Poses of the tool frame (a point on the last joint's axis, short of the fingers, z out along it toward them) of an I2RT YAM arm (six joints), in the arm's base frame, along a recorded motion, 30 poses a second.
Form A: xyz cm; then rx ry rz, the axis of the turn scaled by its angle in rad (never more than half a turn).
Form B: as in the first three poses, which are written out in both.
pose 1, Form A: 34.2 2.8 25.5 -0.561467 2.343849 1.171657
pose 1, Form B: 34.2 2.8 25.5 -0.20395 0.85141 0.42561 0.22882
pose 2, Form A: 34.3 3.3 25.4 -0.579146 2.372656 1.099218
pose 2, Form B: 34.3 3.3 25.4 -0.21046 0.86222 0.39946 0.22959
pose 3, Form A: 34.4 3.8 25.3 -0.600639 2.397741 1.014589
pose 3, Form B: 34.4 3.8 25.3 -0.21862 0.87275 0.36930 0.23267
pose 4, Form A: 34.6 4.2 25.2 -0.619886 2.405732 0.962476
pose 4, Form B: 34.6 4.2 25.2 -0.22607 0.87737 0.35102 0.23642
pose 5, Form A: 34.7 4.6 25.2 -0.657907 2.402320 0.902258
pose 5, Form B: 34.7 4.6 25.2 -0.24086 0.87947 0.33031 0.24374
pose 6, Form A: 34.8 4.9 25.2 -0.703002 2.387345 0.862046
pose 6, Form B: 34.8 4.9 25.2 -0.25836 0.87737 0.31681 0.25119
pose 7, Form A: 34.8 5.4 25.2 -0.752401 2.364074 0.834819
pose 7, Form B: 34.8 5.4 25.2 -0.27763 0.87232 0.30804 0.25901
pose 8, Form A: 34.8 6.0 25.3 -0.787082 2.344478 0.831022
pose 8, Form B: 34.8 6.0 25.3 -0.29105 0.86695 0.30730 0.26318
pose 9, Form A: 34.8 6.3 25.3 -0.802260 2.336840 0.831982
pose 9, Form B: 34.8 6.3 25.3 -0.29680 0.86453 0.30780 0.26411
